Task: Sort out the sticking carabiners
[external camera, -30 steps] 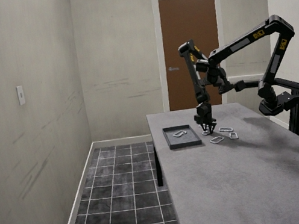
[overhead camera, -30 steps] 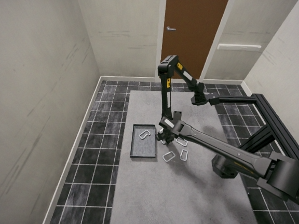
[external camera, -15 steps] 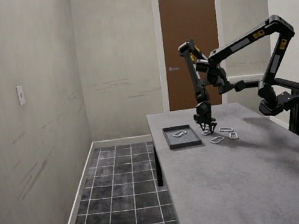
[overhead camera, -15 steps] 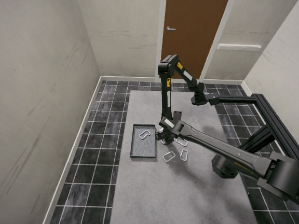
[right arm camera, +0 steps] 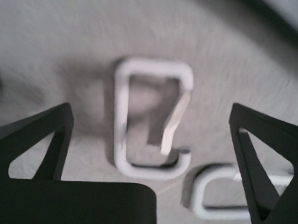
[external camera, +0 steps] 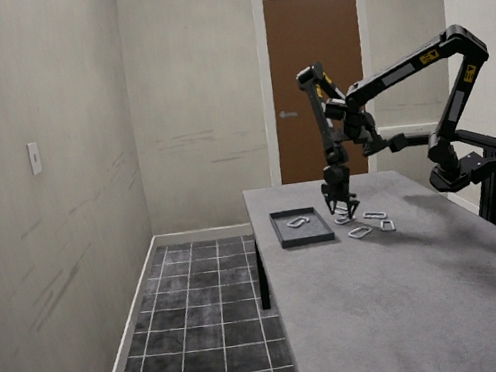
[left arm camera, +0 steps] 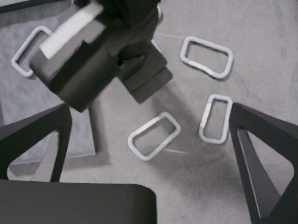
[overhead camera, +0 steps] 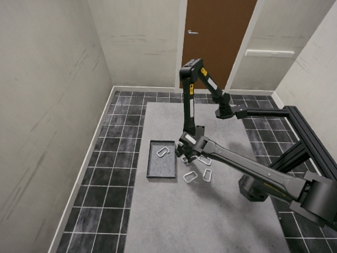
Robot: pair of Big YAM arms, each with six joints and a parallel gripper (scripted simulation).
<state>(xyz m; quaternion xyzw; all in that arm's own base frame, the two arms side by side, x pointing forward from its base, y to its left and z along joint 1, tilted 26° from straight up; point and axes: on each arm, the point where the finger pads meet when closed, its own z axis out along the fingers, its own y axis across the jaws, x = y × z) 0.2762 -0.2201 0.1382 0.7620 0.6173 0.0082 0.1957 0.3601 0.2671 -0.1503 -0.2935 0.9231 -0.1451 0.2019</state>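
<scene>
Right now the grey tray is 180 mm ahead of my right hand, 10 mm to the right of it and 20 mm below it.
</scene>
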